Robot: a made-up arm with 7 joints. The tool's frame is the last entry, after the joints.
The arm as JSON. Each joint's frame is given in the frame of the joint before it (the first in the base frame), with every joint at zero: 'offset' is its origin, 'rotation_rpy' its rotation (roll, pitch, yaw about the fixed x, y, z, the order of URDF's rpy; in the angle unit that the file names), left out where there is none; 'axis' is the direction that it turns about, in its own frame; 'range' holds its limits. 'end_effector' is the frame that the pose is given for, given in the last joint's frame.
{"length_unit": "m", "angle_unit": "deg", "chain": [
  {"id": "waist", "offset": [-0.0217, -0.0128, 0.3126], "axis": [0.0, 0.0, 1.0], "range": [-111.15, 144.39]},
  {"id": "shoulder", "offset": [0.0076, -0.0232, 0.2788], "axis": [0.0, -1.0, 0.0], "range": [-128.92, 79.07]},
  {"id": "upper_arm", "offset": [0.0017, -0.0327, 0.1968], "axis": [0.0, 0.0, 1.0], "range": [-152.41, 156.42]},
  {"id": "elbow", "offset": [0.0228, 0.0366, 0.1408], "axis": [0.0, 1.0, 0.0], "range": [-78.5, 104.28]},
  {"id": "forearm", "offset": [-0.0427, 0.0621, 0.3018], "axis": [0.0, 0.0, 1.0], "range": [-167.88, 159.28]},
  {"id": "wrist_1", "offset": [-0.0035, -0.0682, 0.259], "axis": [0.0, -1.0, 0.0], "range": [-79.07, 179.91]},
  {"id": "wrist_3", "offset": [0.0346, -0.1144, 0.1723], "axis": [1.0, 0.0, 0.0], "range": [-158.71, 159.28]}
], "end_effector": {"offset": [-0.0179, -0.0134, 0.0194], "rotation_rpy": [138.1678, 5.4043, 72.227]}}
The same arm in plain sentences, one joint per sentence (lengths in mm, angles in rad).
The arm has seven revolute joints in a row. What follows holds with every joint at zero, and every direction is one of the base frame's. The first joint lies 21.7 mm along -x and 12.8 mm along -y and 312.6 mm along +z from the base frame's origin and rotates about +z, from -1.9399 to 2.5201 rad. The second joint lies 7.6 mm along +x and 23.2 mm along -y and 278.8 mm along +z from the first joint and rotates about -y, from -2.2501 to 1.3800 rad. The third joint lies 1.7 mm along +x and 32.7 mm along -y and 196.8 mm along +z from the second joint and rotates about +z, from -2.6601 to 2.7300 rad. The fourth joint lies 22.8 mm along +x and 36.6 mm along +y and 140.8 mm along +z from the third joint and rotates about +y, from -1.3701 to 1.8200 rad. The fifth joint lies 42.7 mm along -x and 62.1 mm along +y and 301.8 mm along +z from the fourth joint and rotates about +z, from -2.9301 to 2.7800 rad. The sixth joint lies 3.5 mm along -x and 68.2 mm along -y and 259.0 mm along +z from the fifth joint and rotates about -y, from -1.3800 to 3.1400 rad. The seventh joint lies 34.6 mm along +x and 114.4 mm along -y and 172.3 mm along +z from the sixth joint and rotates about +x, from -2.7700 to 2.7800 rad. The tool frame, which is the frame that the pose is given for, lies 17.9 mm along -x and 13.4 mm along -y and 19.4 mm along +z from the seventh joint; its axes are the base frame's turned by roll 2.4115, pitch 0.0943 and yaw 1.2606 rad (as in URDF: about the fixed x, then y, then z).
